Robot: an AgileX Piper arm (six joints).
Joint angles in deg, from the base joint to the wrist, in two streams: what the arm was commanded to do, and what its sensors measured. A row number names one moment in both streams.
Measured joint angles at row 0: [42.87, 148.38, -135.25, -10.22, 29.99, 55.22]
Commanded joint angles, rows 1 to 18: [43.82, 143.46, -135.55, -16.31, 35.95, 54.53]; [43.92, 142.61, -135.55, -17.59, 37.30, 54.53]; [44.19, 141.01, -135.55, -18.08, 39.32, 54.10]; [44.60, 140.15, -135.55, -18.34, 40.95, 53.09]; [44.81, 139.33, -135.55, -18.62, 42.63, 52.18]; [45.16, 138.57, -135.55, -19.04, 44.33, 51.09]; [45.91, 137.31, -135.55, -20.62, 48.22, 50.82]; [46.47, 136.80, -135.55, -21.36, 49.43, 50.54]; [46.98, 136.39, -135.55, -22.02, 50.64, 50.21]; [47.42, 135.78, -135.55, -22.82, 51.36, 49.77]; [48.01, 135.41, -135.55, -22.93, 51.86, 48.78]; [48.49, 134.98, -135.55, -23.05, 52.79, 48.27]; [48.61, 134.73, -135.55, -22.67, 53.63, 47.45]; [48.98, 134.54, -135.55, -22.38, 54.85, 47.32]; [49.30, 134.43, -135.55, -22.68, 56.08, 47.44]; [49.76, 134.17, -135.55, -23.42, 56.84, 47.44]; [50.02, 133.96, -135.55, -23.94, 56.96, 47.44]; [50.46, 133.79, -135.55, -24.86, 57.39, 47.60]
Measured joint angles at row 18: [49.27, 135.50, -135.25, -22.04, 55.16, 48.15]
